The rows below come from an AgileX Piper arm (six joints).
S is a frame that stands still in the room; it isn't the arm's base.
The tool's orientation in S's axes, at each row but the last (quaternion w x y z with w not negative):
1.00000, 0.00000, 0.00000, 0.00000
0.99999, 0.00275, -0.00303, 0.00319
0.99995, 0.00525, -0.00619, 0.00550
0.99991, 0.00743, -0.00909, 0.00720
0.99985, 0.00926, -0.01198, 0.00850
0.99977, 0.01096, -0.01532, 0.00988
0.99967, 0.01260, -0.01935, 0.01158
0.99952, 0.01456, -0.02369, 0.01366
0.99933, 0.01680, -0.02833, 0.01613
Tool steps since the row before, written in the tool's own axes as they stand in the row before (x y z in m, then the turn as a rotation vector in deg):
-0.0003, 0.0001, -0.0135, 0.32, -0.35, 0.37
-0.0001, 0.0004, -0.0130, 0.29, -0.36, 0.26
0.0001, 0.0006, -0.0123, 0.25, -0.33, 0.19
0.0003, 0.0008, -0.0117, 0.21, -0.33, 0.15
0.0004, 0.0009, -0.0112, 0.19, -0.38, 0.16
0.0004, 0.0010, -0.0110, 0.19, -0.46, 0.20
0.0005, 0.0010, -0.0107, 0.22, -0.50, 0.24
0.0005, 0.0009, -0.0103, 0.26, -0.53, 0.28
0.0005, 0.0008, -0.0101, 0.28, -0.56, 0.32
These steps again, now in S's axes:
-0.0003, 0.0001, -0.0135, 0.32, -0.35, 0.37
0.0000, 0.0005, -0.0130, 0.29, -0.36, 0.26
0.0002, 0.0007, -0.0123, 0.25, -0.33, 0.19
0.0005, 0.0010, -0.0117, 0.21, -0.33, 0.15
0.0007, 0.0011, -0.0112, 0.19, -0.38, 0.16
0.0007, 0.0013, -0.0110, 0.19, -0.46, 0.20
0.0009, 0.0013, -0.0106, 0.22, -0.50, 0.24
0.0010, 0.0012, -0.0102, 0.26, -0.53, 0.28
0.0010, 0.0012, -0.0100, 0.28, -0.56, 0.32

